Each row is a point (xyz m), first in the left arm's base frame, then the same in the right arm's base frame.
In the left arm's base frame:
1: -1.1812 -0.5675 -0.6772
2: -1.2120 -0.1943 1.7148
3: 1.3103 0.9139 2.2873
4: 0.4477 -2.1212 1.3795
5: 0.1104 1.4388 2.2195
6: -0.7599 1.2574 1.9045
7: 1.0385 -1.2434 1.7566
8: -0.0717 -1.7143 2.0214
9: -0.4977 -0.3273 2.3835
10: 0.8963 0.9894 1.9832
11: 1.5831 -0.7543 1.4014
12: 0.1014 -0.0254 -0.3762
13: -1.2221 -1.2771 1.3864
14: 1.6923 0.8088 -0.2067
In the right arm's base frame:
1: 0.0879 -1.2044 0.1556
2: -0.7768 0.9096 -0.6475
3: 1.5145 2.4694 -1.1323
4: 0.1682 1.4361 1.6784
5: 0.6783 1.8558 -1.9350
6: -0.0011 1.2017 -1.9362
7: 0.8050 1.9871 0.9350
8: -0.4050 1.7636 1.0369
9: -0.4733 1.8295 -0.4555
10: 1.3046 2.0113 -1.2575
11: 1.5710 1.8810 0.6823
12: 1.2422 -0.4013 -0.0724
13: -0.9996 0.6672 0.4351
14: 2.8073 0.4034 -0.4708

